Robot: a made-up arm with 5 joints.
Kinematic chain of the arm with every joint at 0, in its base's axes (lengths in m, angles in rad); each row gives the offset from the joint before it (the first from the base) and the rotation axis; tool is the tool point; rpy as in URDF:
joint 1: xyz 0.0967 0 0.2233 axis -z
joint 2: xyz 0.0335 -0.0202 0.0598 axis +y
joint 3: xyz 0.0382 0 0.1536 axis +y
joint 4: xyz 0.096 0 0.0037 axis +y
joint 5: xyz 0.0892 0.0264 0 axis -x
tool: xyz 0 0 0 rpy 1.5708 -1.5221 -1.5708
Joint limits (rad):
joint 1: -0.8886..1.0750
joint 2: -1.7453..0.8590
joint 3: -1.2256..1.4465
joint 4: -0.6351..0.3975
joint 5: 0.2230..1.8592
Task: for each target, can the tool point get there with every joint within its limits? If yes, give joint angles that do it. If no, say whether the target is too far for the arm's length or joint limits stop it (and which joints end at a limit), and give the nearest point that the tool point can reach.
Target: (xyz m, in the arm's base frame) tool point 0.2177 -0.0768 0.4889
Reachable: yes | joints 0.6089 -0.6650 0.3000 0.0966 1.0662
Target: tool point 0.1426 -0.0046 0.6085
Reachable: yes | joints 0.2348 -0.5263 -0.5209 -0.3934 1.0279
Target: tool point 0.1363 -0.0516 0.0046
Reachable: no: joint limits stop it (at a limit: joint 2) | nearest point 0.1694 -0.0948 0.1777 | short by 0.181 m
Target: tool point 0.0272 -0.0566 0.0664
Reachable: no: joint limits stop it (at a limit: joint 1, joint 2) | nearest point 0.1429 -0.0724 0.1921 | short by 0.172 m
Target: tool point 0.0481 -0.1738 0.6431
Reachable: no: too far | nearest point 0.0082 -0.0991 0.5837 | short by 0.103 m
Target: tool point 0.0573 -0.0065 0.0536
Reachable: no: joint limits stop it (at a limit: joint 1, joint 2) | nearest point 0.1386 -0.0645 0.1973 | short by 0.175 m
